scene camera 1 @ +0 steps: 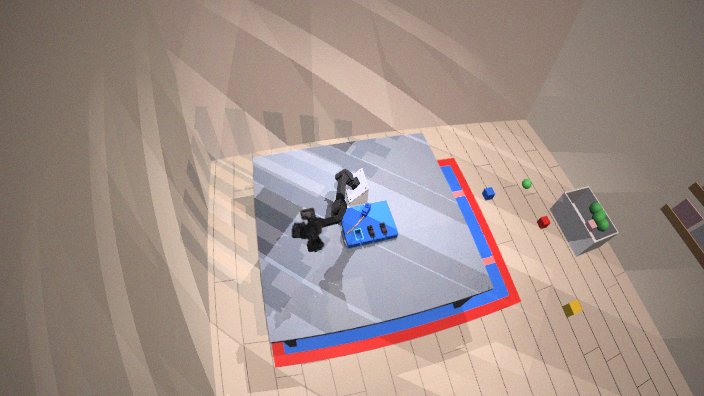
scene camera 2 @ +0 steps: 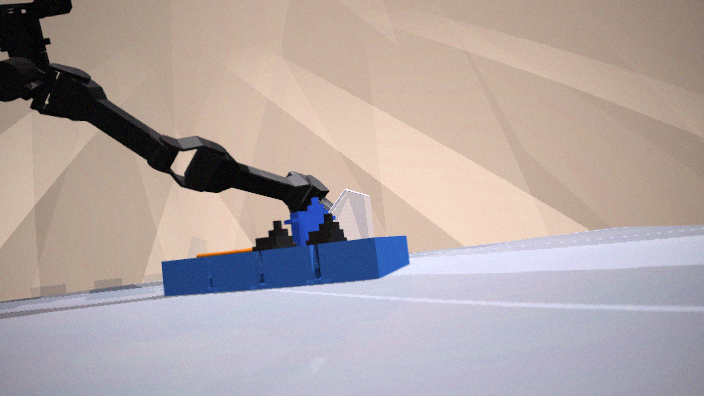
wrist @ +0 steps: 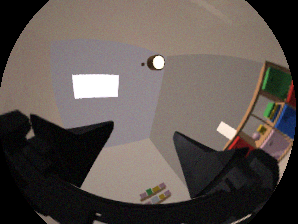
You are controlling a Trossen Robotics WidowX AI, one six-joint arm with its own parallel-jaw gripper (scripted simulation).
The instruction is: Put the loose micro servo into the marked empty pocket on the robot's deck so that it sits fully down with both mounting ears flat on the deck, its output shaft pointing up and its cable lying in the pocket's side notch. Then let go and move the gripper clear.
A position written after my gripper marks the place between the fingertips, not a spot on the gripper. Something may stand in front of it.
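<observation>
My gripper [wrist: 144, 130] is open and holds nothing. I can see a blue micro servo [scene camera 2: 302, 222] as well, though in the wrist view the servo is out of frame.
</observation>
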